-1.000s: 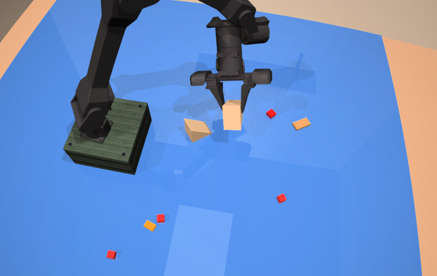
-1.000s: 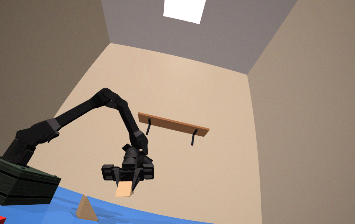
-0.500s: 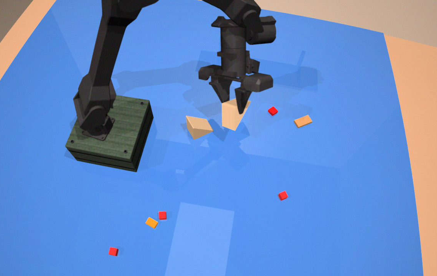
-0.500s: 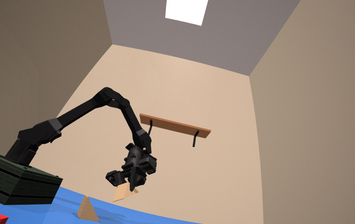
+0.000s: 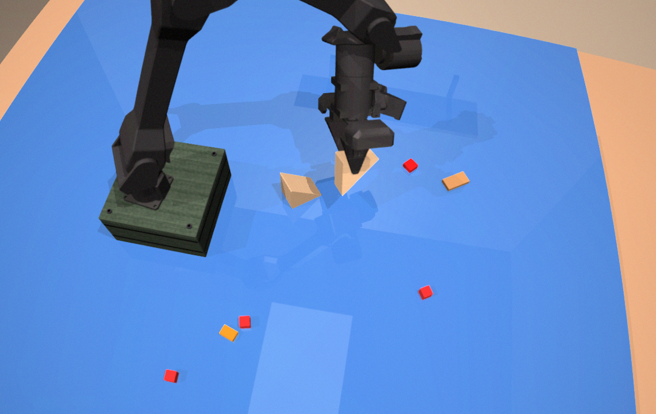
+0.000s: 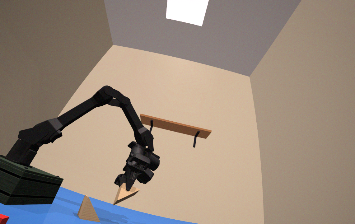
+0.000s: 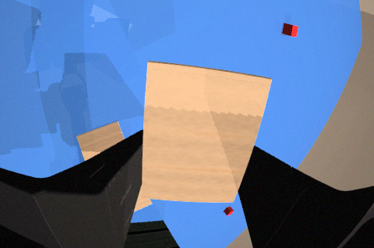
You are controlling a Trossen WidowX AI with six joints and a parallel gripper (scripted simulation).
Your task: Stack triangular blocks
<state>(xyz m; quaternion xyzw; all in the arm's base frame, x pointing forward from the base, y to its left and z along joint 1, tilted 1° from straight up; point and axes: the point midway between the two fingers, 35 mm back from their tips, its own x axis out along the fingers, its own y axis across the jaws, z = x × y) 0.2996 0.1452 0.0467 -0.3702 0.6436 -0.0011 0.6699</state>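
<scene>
The tan triangular block is 90 mm behind my gripper tip, 30 mm to the right of it and 80 mm below it.
</scene>
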